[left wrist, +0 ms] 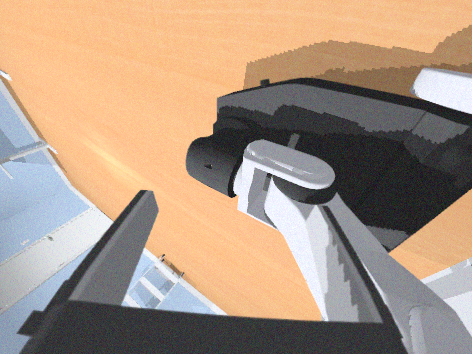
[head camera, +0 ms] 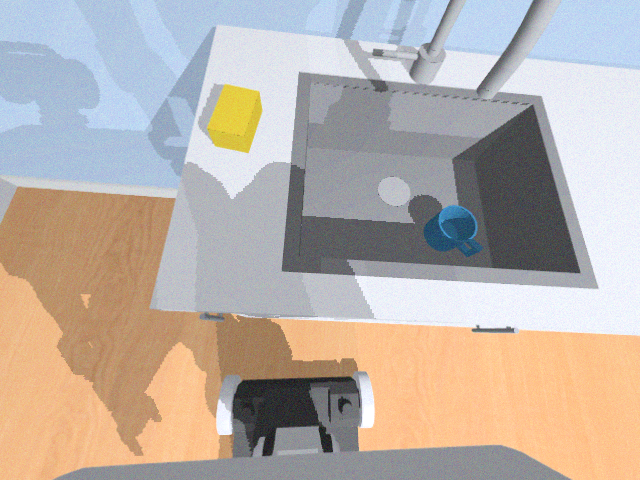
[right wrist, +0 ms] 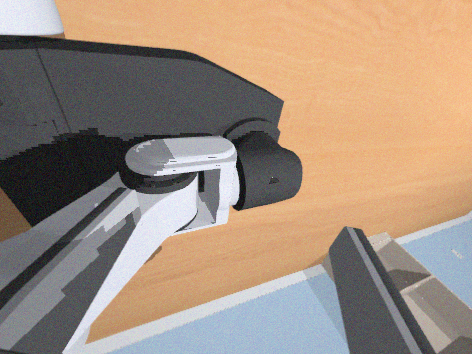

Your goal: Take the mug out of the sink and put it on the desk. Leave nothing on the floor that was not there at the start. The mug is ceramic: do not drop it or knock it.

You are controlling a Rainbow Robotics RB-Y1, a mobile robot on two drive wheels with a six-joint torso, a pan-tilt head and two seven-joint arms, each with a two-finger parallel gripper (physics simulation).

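Places are measured from the robot's base along level axes (x ahead, y left, z up), in millimetres.
Pixels of known places: left gripper, fingertip midpoint: (left wrist: pixel 234 207); right gripper, fingertip midpoint: (right wrist: pixel 235 220); robot's base, origin of the base link: (head camera: pixel 297 394).
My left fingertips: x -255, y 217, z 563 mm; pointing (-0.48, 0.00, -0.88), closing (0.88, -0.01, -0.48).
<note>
Ahead of a thing's pixels: the offset from my left fingertips to its top centre. Level surfaces: height alone.
A blue mug @[228 mm up, 735 mm ahead, 587 mm right] (head camera: pixel 438 233) stands in the grey sink (head camera: pixel 567 206), near its front right corner. Its open top faces up and its handle points to the front right. The desk cannot be made out for certain in any view. My left gripper (left wrist: pixel 234 207) is open and empty, with floor and part of my own body beyond its fingers. My right gripper (right wrist: pixel 235 220) is open and empty, over floor and my own body. Neither gripper shows in the head view; both are away from the mug.
A yellow block @[393 mm up, 883 mm ahead, 101 mm right] (head camera: pixel 234 117) stands on the white counter @[348 mm up] (head camera: pixel 268 206) left of the sink. A grey faucet (head camera: pixel 428 64) rises behind the sink, its spout arching over the back edge. My wheeled base (head camera: pixel 294 408) is on the wooden floor in front. Beige furniture (right wrist: pixel 435 305) shows in the right wrist view.
</note>
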